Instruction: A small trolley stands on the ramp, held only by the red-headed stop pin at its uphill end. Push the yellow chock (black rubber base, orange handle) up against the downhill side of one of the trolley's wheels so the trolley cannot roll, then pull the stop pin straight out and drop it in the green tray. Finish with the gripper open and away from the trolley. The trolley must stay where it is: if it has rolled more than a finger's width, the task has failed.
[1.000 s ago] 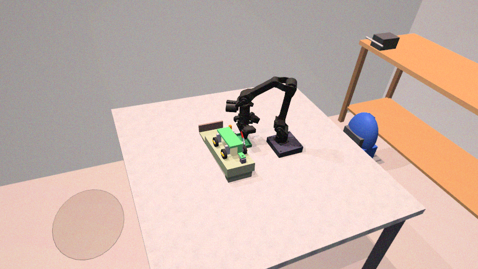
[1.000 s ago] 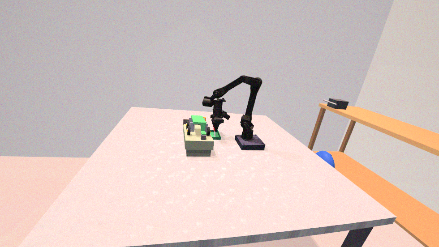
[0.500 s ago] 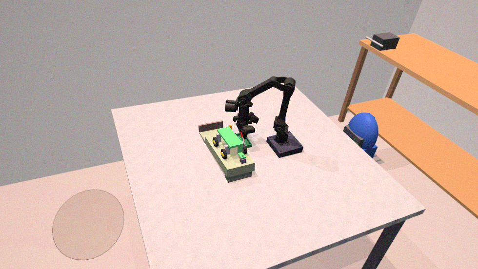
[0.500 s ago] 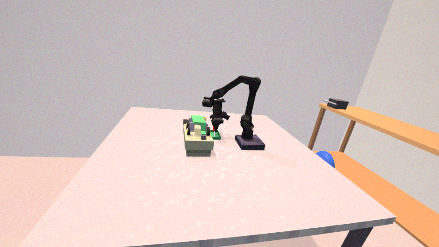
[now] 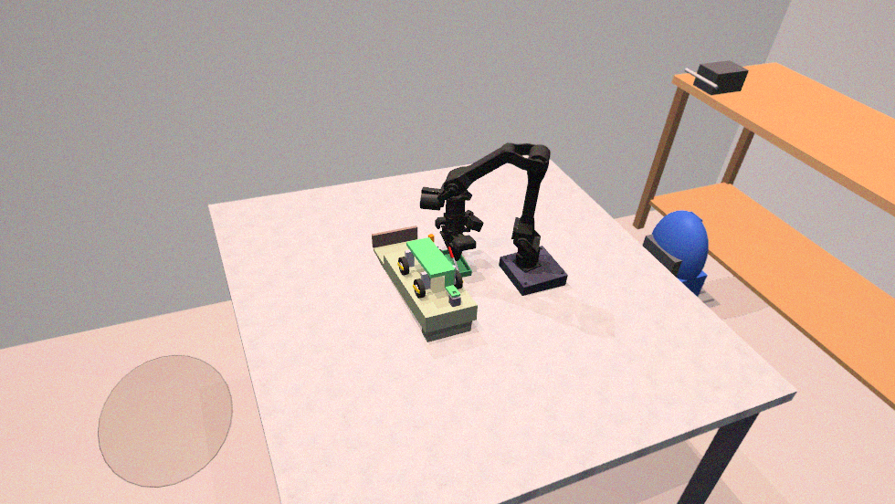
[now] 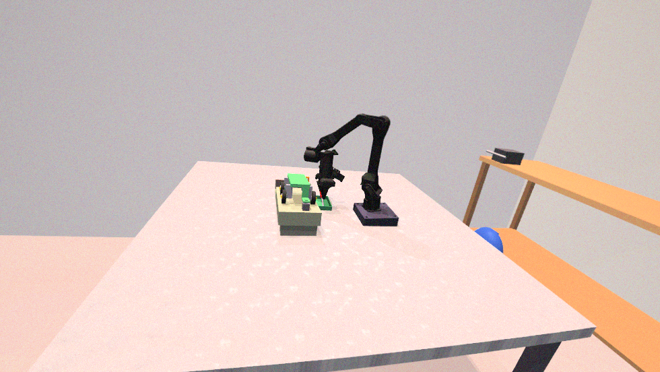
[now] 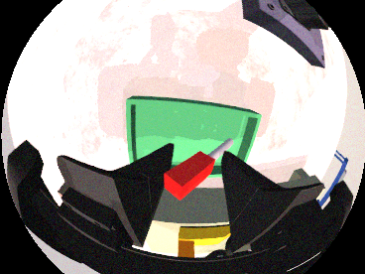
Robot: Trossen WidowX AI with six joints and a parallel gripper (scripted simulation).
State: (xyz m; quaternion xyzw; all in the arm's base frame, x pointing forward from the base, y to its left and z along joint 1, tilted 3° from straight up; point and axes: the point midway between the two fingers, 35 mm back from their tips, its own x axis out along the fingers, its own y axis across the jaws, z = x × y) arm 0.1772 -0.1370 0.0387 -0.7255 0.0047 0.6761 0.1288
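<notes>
The green tray is 4 cm below my gripper tip. Also, from my gripper tip: red-headed stop pin (1 cm ahead, 1 cm to the left); yellow chock (8 cm ahead, 5 cm above); pale ramp block (15 cm ahead, 9 cm to the left, 2 cm above).
</notes>
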